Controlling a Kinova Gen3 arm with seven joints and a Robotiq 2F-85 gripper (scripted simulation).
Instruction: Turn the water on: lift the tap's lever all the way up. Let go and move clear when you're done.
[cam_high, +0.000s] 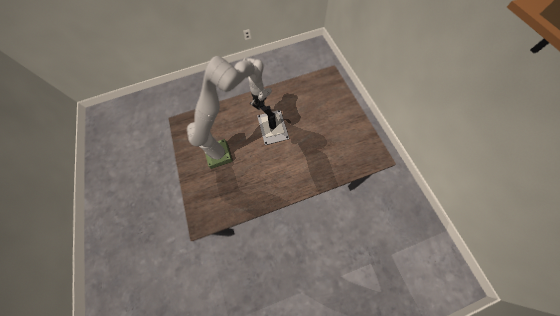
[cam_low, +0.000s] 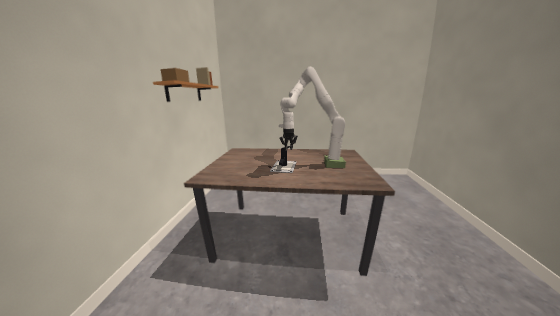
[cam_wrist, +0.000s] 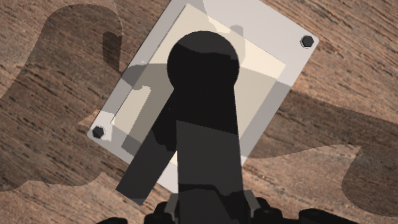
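Now: the black lever 20 mm ahead of my hand, 30 mm to the right of it and 10 mm below it. The rest, counted from my hand: tap 40 mm ahead, 50 mm to the right, 70 mm below.
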